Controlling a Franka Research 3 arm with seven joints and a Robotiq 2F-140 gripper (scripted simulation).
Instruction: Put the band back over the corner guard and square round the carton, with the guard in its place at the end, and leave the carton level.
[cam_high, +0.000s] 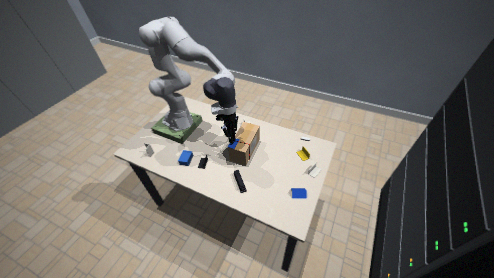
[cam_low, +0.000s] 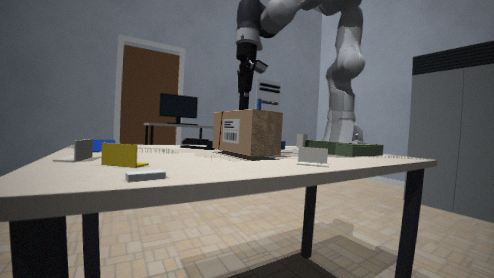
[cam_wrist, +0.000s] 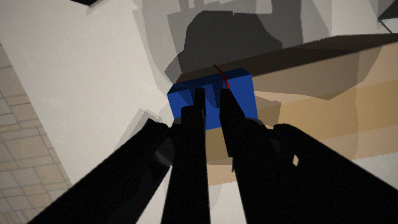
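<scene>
My gripper is now 4 cm short of the brown carton, 8 cm to the right of it and 11 cm above it. From my hand the other things lie so: yellow angle piece (40 cm ahead, 20 cm to the left, 18 cm below); white corner guard (49 cm ahead, 11 cm to the left, 18 cm below).
</scene>
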